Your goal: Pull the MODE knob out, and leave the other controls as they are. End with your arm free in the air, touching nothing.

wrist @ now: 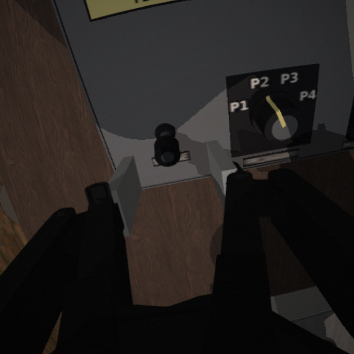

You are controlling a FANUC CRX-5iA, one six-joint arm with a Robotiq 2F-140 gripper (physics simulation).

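Frame: origin at the arm's base, x ahead, y down, z left, level; millimetres.
Where they show: gripper, fingertip midpoint: point(172, 165).
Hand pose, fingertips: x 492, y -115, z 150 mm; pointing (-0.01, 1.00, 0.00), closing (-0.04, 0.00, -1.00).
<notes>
Things, the pixels of their top centre, and the offset from my fingertips. "pt": a spot on its surface instead. Level surfaces: height alone.
- MODE knob at its top centre: point(166, 154) dz +7, dx -6, dy +58 mm
- grey panel at its surface level: dy +79 mm
- rotary selector at its top centre: point(287, 123) dz -113, dx -4, dy +66 mm
- yellow sign at a spot on its surface: point(120, 7) pt dz +15, dx +129, dy +59 mm
The MODE knob point(166, 149) is a small black knob on a stem near the lower left corner of the grey panel point(150, 65). It hides most of the small label behind it. My gripper point(172, 165) is open, partly narrowed, with nothing gripped. Its two grey fingertip pads show to the left and right of the knob and a little lower in the view, with a gap on each side. How far the pads are from the panel in depth is hard to tell.
A rotary selector point(284, 125) with a yellow pointer toward P2 is right of the right finger. A yellow sign point(120, 7) is at the top. Brown wood point(170, 240) lies below the panel's edge. Part of a grey block point(302, 302) shows at lower right.
</notes>
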